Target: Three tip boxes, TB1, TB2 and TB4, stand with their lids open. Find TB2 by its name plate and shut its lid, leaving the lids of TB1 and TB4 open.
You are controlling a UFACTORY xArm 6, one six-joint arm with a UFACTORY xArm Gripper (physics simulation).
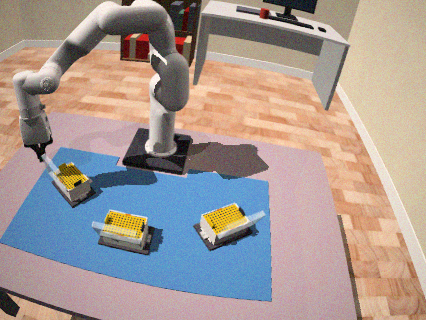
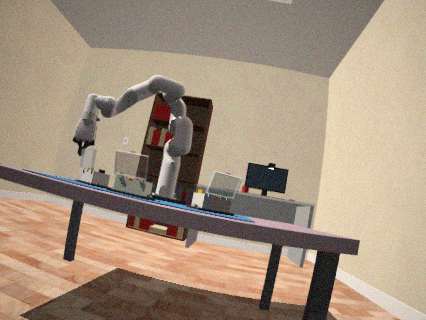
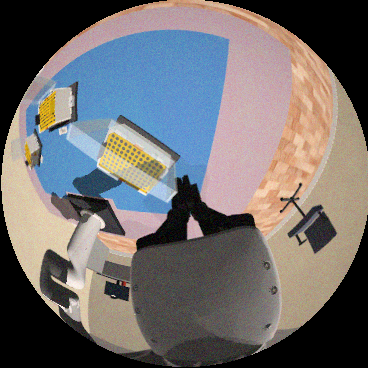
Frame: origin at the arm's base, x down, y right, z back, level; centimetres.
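Where they show: gripper, fingertip midpoint: (image 1: 42, 160) (image 2: 80, 155) (image 3: 183, 184); arm's base at its link origin: (image 1: 160, 147) (image 2: 164, 197) (image 3: 92, 218).
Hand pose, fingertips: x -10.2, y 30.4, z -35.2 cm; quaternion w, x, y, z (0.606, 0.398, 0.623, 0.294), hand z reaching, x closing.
Things, the pixels of their top centre, and the offset from my fingertips. "spot": a spot on its surface instead. Level surfaces: height alone.
- clear lid at its top centre: (image 3: 107, 172) (image 1: 51, 160) (image 2: 90, 147) dx -4.1, dy -7.1, dz -2.5 cm
- right tip box at its top centre: (image 1: 224, 214) (image 2: 211, 194) dx +5.2, dy -62.1, dz +7.4 cm
- small white name plate at a spot on its surface: (image 3: 63, 130) spot: dx +11.6, dy -34.3, dz -0.8 cm
- blue mat at its surface level: dx +11.8 cm
- pinkish table at its surface level: dx +12.1 cm
The left tip box (image 1: 73, 186) (image 2: 95, 177) (image 3: 131, 156) has a yellow tip rack and a clear lid (image 1: 50, 163) (image 2: 88, 159) (image 3: 167, 190) standing open. My gripper (image 1: 41, 157) (image 2: 81, 151) (image 3: 183, 184) is shut and empty, its fingertips close to the lid's upper edge; contact cannot be told. The middle tip box (image 1: 125, 234) (image 2: 132, 185) (image 3: 64, 106) and the right tip box (image 1: 224, 226) (image 2: 217, 203) (image 3: 33, 151) have their lids open. A small white name plate (image 3: 63, 130) shows beside the middle box; its text is too blurred to read.
The boxes stand on a blue mat (image 1: 180, 200) (image 3: 170, 80) on the pinkish table (image 1: 305, 225) (image 3: 260, 65). The arm's black base (image 1: 137, 155) (image 3: 112, 217) stands behind the mat. A grey desk (image 1: 265, 37) and a bookshelf (image 2: 207, 117) stand farther back.
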